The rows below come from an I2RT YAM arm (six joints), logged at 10 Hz.
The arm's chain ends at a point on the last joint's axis. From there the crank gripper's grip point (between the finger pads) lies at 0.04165 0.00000 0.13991 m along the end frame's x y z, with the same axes.
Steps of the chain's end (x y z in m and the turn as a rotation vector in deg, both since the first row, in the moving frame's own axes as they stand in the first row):
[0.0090 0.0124 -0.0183 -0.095 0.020 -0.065]
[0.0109 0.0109 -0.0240 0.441 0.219 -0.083]
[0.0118 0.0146 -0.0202 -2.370 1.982 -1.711]
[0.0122 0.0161 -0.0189 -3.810 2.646 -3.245]
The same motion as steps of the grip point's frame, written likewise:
[0.0090 0.0126 -0.0183 -0.095 0.020 -0.065]
[0.0114 0.0098 -0.0242 0.441 0.219 -0.083]
[0.0167 0.0190 -0.0218 -2.370 1.982 -1.711]
[0.0188 0.0228 -0.0212 -3.810 2.646 -3.245]

